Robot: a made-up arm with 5 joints.
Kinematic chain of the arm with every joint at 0, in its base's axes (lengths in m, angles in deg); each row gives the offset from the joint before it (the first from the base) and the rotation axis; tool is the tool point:
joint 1: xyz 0 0 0.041 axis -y
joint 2: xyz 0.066 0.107 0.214 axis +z
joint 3: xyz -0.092 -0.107 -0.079 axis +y
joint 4: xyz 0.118 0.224 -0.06 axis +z
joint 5: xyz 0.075 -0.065 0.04 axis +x
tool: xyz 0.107 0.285 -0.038
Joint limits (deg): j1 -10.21..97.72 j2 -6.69..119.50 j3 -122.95..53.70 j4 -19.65..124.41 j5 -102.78..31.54
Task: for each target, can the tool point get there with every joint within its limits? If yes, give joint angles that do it. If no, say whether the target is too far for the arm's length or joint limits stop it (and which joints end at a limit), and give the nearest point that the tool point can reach.
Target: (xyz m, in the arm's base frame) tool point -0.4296 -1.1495 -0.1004
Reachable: no: too far | nearest point -0.3357 -0.3407 -0.0355 | short by 0.817 m
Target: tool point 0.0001 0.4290 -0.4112
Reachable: no: joint limits stop it (at a limit: joint 3, joint 4, joint 5) | nearest point 0.0001 0.3533 -0.2871 | short by 0.145 m
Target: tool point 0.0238 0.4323 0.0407
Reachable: yes | joints 2.19 26.93 -51.57 84.63 -43.15
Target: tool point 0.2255 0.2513 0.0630
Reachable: yes | joints 69.97 84.57 7.78 -8.18 -91.48
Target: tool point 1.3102 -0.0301 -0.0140
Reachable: no: too far | nearest point 0.4646 0.1512 0.1097 | short by 0.874 m
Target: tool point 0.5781 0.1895 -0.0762
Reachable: no: joint limits stop it (at a limit: joint 1, joint 2, joint 5) | nearest point 0.4356 0.1986 -0.0128 | short by 0.156 m
